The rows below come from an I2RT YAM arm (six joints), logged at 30 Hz.
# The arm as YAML. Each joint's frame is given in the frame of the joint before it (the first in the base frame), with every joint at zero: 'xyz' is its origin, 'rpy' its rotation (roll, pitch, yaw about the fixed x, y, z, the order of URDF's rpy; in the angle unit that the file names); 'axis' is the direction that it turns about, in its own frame. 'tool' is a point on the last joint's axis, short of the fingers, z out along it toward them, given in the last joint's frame.
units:
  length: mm
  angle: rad
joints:
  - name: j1
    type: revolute
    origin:
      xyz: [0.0, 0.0, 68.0]
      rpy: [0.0, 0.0, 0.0]
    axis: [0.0, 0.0, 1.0]
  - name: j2
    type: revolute
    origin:
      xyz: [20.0, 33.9, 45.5]
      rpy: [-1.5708, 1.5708, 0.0]
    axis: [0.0, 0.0, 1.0]
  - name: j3
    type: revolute
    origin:
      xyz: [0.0, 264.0, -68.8]
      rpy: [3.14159, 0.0, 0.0]
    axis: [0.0, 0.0, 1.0]
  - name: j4
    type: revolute
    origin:
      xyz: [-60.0, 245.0, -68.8]
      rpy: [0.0, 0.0, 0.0]
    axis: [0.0, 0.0, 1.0]
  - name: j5
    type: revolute
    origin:
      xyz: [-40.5, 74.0, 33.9]
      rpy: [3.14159, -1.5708, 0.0]
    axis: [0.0, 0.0, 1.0]
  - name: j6
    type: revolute
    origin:
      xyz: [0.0, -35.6, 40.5]
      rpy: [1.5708, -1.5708, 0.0]
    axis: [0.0, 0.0, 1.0]
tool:
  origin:
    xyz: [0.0, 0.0, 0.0]
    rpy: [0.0, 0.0, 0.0]
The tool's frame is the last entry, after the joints.
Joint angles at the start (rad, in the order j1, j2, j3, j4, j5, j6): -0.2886, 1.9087, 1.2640, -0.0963, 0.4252, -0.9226
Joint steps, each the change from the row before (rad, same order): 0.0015, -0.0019, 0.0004, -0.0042, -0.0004, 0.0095; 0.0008, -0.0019, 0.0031, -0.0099, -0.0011, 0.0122; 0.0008, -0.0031, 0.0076, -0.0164, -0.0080, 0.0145; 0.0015, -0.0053, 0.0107, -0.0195, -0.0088, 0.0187; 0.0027, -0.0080, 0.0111, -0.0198, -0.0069, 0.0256; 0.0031, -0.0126, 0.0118, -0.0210, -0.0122, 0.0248; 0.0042, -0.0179, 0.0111, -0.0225, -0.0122, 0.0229; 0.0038, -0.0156, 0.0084, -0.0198, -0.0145, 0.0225; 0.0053, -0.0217, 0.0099, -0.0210, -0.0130, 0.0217; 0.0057, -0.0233, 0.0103, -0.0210, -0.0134, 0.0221; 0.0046, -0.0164, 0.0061, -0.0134, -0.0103, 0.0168; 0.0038, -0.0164, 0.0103, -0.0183, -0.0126, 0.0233; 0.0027, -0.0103, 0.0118, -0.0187, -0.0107, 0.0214
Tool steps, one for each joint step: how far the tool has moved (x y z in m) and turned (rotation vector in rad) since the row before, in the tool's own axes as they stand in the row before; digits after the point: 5 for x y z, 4 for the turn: -0.00035, 0.00006, -0.00084, -0.0020, -0.0004, 0.0078; -0.00028, -0.00039, -0.00094, -0.0044, 0.0013, 0.0097; -0.00091, -0.00132, -0.00167, -0.0093, -0.0036, 0.0117; -0.00161, -0.00232, -0.00276, -0.0085, -0.0058, 0.0164; -0.00211, -0.00280, -0.00389, -0.0058, -0.0067, 0.0236; -0.00267, -0.00375, -0.00555, -0.0068, -0.0133, 0.0241; -0.00306, -0.00433, -0.00745, -0.0055, -0.0159, 0.0227; -0.00258, -0.00313, -0.00648, -0.0088, -0.0156, 0.0216; -0.00357, -0.00431, -0.00896, -0.0045, -0.0198, 0.0220; -0.00391, -0.00444, -0.00972, -0.0042, -0.0216, 0.0227; -0.00284, -0.00259, -0.00684, -0.0040, -0.0163, 0.0169; -0.00323, -0.00331, -0.00732, -0.0062, -0.0167, 0.0236; -0.00279, -0.00257, -0.00536, -0.0076, -0.0109, 0.0208
